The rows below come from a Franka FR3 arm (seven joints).
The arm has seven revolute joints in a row. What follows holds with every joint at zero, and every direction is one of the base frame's.
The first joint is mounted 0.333 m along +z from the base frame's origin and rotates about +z.
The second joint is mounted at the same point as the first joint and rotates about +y.
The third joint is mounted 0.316 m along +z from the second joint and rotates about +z.
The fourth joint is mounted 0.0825 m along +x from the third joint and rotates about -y.
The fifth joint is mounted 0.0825 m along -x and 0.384 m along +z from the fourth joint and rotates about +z.
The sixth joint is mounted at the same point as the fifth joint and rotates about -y.
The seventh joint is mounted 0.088 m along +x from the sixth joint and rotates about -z.
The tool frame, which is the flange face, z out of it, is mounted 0.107 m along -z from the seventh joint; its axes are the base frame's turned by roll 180, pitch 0 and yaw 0 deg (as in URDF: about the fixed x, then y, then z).
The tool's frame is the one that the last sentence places.
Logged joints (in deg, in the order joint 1, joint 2, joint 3, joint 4, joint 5, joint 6, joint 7), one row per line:
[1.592, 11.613, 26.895, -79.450, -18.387, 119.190, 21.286]
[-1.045, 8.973, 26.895, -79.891, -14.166, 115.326, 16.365]
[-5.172, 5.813, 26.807, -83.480, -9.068, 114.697, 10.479]
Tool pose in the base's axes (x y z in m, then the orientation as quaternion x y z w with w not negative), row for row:
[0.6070, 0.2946, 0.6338, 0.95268, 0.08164, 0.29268, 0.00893]
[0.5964, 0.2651, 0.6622, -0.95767, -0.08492, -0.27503, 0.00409]
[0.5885, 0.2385, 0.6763, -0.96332, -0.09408, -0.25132, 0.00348]
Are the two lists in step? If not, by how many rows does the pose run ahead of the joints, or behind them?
The pose runs 1 row behind the joints: the pose in row i belongs to the joints in row i - 1.
